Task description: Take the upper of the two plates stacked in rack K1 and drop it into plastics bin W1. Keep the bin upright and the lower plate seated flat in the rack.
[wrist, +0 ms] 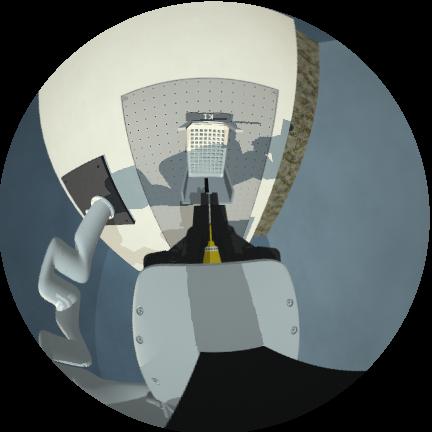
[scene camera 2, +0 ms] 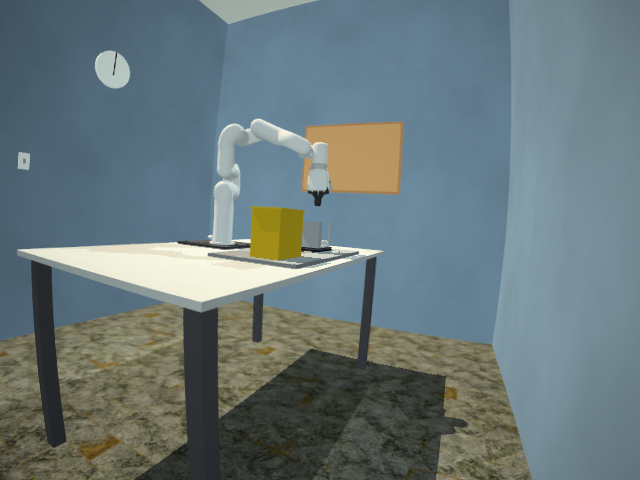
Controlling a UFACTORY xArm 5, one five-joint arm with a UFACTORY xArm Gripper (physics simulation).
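Places are measured from the arm's base along level axes (x ahead, y right, z down), in metres.
Where they show: gripper, fingertip midpoint: [wrist: 208, 202] [scene camera 2: 317, 206]; arm's base, link origin: [wrist: 102, 206] [scene camera 2: 222, 243].
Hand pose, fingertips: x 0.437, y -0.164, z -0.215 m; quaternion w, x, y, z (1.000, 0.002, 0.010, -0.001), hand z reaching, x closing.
Each offset is from my fingertips to the top centre of the thing. Level surfaces: height alone.
My gripper [scene camera 2: 317, 202] [wrist: 208, 202] is shut and empty. It is raised well above rack K1 {dz +0.076, dx +0.003, dy -0.009 m} [scene camera 2: 311, 234] [wrist: 192, 117]. In the wrist view, a pale plate with a square grid {dz +0.168, dx +0.003, dy +0.001 m} [wrist: 207, 145] lies between the rack's side walls, partly in shadow. From this height I cannot tell the upper plate from the lower one, nor how the lower one is seated. The yellow bin W1 {dz +0.035, dx +0.012, dy +0.387 m} [scene camera 2: 276, 233] stands upright on the grey board in the scene view. Part of it shows behind the fingers in the wrist view [wrist: 212, 256].
The grey perforated board {dz +0.215 m} [scene camera 2: 235, 255] [wrist: 145, 107] lies on the white table {dz +0.228 m} [scene camera 2: 155, 268] [wrist: 100, 80] beneath rack and bin. The arm's dark base plate [scene camera 2: 193, 242] [wrist: 82, 180] is beside the board. The table's edge runs near the board's far side from the base.
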